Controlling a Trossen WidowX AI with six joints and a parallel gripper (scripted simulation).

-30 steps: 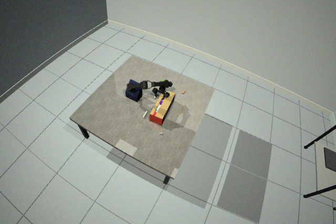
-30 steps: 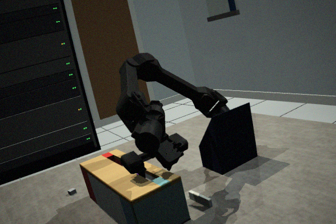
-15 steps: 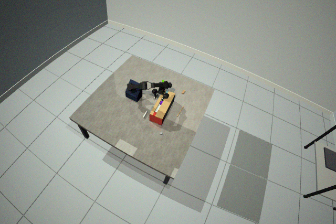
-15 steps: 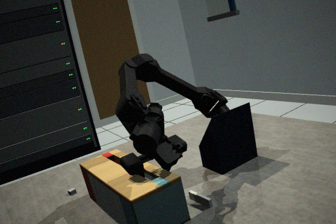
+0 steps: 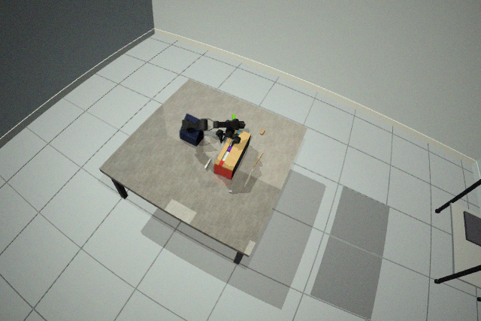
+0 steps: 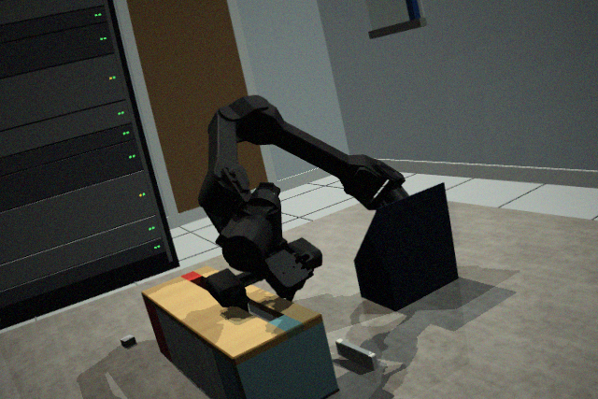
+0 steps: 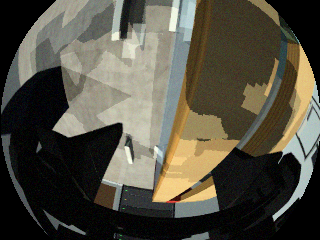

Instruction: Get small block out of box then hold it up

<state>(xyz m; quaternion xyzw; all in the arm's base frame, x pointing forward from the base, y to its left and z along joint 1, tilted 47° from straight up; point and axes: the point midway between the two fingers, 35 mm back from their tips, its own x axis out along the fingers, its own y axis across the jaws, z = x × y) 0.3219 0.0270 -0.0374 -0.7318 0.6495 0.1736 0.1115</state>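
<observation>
My gripper tip is 50 mm short of the purple block and 20 mm to the left of it. Also, from my gripper tip: box: 40 mm ahead, 30 mm below, 20 mm to the right; then grey cube: 280 mm to the right, 220 mm ahead, 80 mm below; then thin stick: 260 mm ahead, 80 mm to the left, 80 mm below.
</observation>
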